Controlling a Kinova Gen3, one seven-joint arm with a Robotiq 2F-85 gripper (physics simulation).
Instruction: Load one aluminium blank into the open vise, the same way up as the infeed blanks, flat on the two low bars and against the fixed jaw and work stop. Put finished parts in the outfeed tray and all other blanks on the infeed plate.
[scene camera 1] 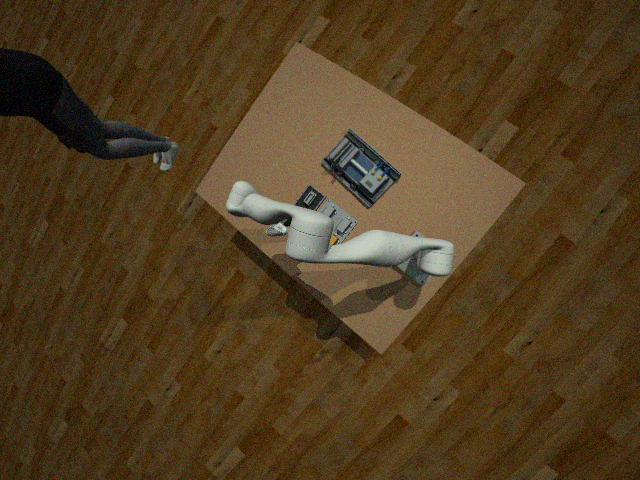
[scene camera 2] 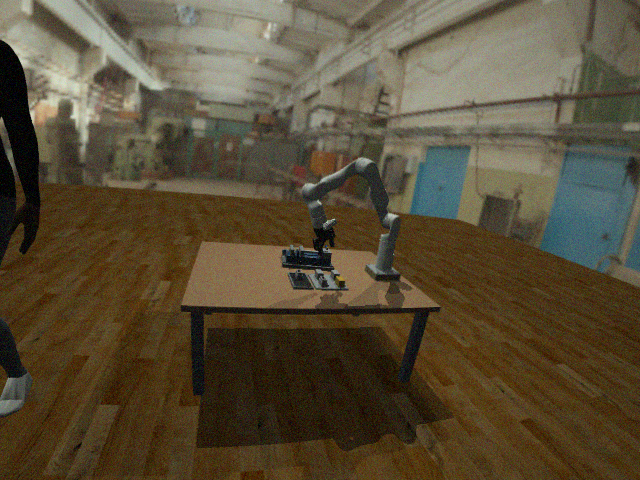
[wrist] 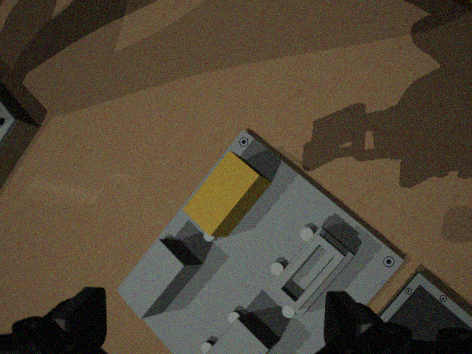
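Pixels of known places: gripper, fingertip midpoint: (scene camera 2: 327,251) (wrist: 215,315); arm's base at its link origin: (scene camera 2: 382,267).
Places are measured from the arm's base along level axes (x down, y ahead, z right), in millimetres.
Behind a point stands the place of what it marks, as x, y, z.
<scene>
My gripper (scene camera 2: 324,249) {-140, 447, -116} (wrist: 215,315) {-140, 447, -116} is open and empty, above the infeed plate (scene camera 1: 337,212) {32, 407, -20} (wrist: 255,252) {33, 403, -115}; the arm hides it in scene camera 1. In the wrist view the plate bears two plain grey blanks, one (wrist: 152,280) {-3, 352, -55} at left, one (wrist: 237,341) {-3, 436, -58} at the bottom edge, partly cut off, and a grey part with a long pocket (wrist: 327,265) {-2, 461, -141} between pins. The dark outfeed tray (scene camera 1: 312,189) (scene camera 2: 301,285) {37, 566, -123} (wrist: 408,291) {28, 519, -153} adjoins the plate; a pocketed part (scene camera 1: 310,196) {14, 546, -14} lies in it. The vise (scene camera 1: 359,167) {-44, 399, 183} (scene camera 2: 307,258) {-12, 438, 138} stands behind; its jaws are too small to judge.
A yellow block (scene camera 1: 333,240) {-3, 355, -133} (scene camera 2: 340,281) {2, 377, -172} (wrist: 225,192) {-3, 368, -147} stands at the infeed plate's corner. The robot's base plate (scene camera 1: 412,268) {1, 17, -72} (scene camera 2: 382,274) {4, 66, -96} (wrist: 4,122) {1, 93, -80} is at the table's other end. A person (scene camera 1: 31,87) (scene camera 2: 15,155) stands on the floor beside the table (scene camera 1: 289,93) {41, 899, 375} (scene camera 2: 232,279) {41, 891, -21}.
</scene>
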